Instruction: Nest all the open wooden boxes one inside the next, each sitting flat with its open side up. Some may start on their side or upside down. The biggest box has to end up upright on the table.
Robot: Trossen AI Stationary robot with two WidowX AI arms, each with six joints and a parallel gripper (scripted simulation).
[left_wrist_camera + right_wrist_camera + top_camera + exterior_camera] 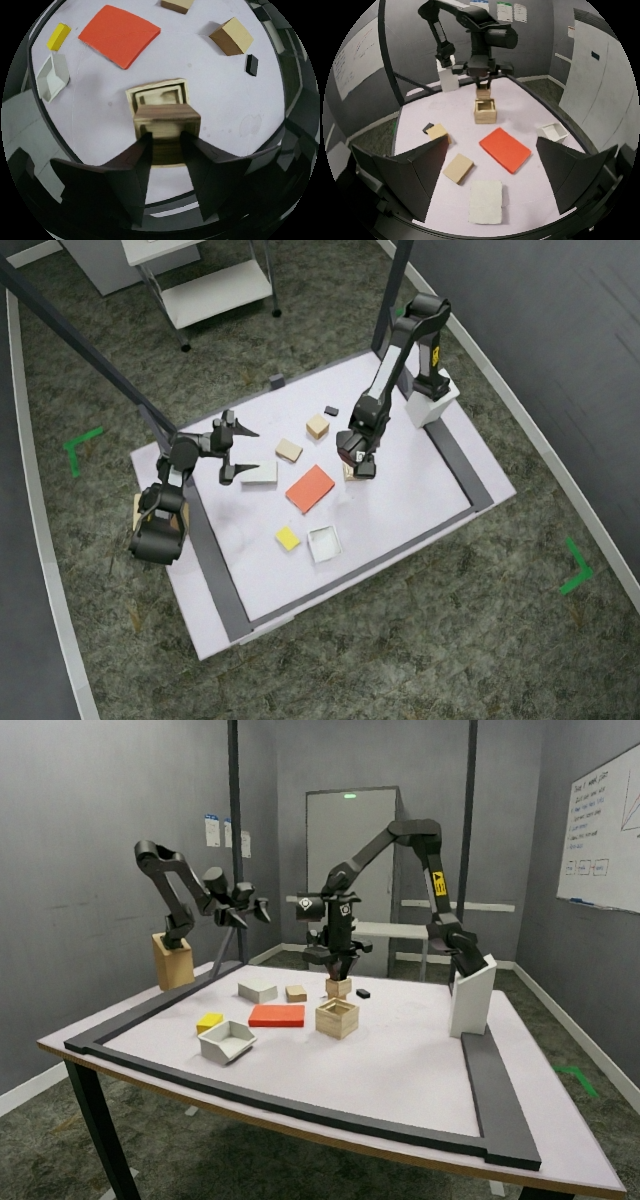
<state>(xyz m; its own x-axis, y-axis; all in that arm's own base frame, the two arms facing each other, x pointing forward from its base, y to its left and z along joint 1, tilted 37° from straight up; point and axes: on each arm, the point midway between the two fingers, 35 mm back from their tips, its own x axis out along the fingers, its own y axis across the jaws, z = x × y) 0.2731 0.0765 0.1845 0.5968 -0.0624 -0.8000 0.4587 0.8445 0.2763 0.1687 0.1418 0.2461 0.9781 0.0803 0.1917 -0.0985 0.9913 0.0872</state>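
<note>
My left hand is 5 cm above the small wooden box. Round my left hand: biggest wooden box: 14 cm below; mid-sized wooden box: 14 cm below; flat red block: 17 cm to the right, 15 cm below.
</note>
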